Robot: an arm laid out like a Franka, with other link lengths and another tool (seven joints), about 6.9 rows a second.
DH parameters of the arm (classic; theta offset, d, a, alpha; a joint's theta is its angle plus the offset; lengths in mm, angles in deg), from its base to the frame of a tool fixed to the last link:
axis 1: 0 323 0 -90
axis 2: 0 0 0 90
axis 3: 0 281.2 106.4 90
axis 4: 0 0 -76.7 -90
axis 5: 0 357.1 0 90
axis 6: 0 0 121.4 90
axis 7: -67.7 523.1 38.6 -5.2
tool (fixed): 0 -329.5 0 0
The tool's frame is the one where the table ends.
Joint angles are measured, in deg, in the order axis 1, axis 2, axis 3, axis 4, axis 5, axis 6, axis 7. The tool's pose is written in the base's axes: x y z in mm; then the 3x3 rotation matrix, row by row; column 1 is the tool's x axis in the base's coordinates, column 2 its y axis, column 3 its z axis. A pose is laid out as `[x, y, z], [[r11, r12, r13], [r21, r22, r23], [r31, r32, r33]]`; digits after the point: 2 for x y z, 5 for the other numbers.
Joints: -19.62 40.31 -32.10 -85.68 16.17 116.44 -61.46
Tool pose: [460.23, -468.36, 167.35], [[0.24869, 0.96813, -0.02959], [0.96730, -0.24982, -0.04381], [-0.04980, -0.01773, -0.99860]]
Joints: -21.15 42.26 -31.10 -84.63 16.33 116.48 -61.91
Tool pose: [455.24, -473.24, 150.93], [[0.24882, 0.96759, -0.04304], [0.96766, -0.25025, -0.03163], [-0.04137, -0.03378, -0.99857]]
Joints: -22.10 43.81 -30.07 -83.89 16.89 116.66 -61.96
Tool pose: [455.64, -472.42, 136.36], [[0.25138, 0.96678, -0.04623], [0.96749, -0.25236, -0.01664], [-0.02775, -0.04054, -0.99879]]
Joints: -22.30 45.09 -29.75 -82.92 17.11 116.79 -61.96
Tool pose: [458.55, -472.21, 128.24], [[0.24677, 0.96779, -0.04994], [0.96867, -0.24782, -0.01600], [-0.02786, -0.04443, -0.99862]]
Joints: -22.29 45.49 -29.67 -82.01 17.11 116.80 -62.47
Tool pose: [462.83, -473.24, 129.68], [[0.23178, 0.97173, -0.04494], [0.97223, -0.23294, -0.02246], [-0.03229, -0.03849, -0.99874]]
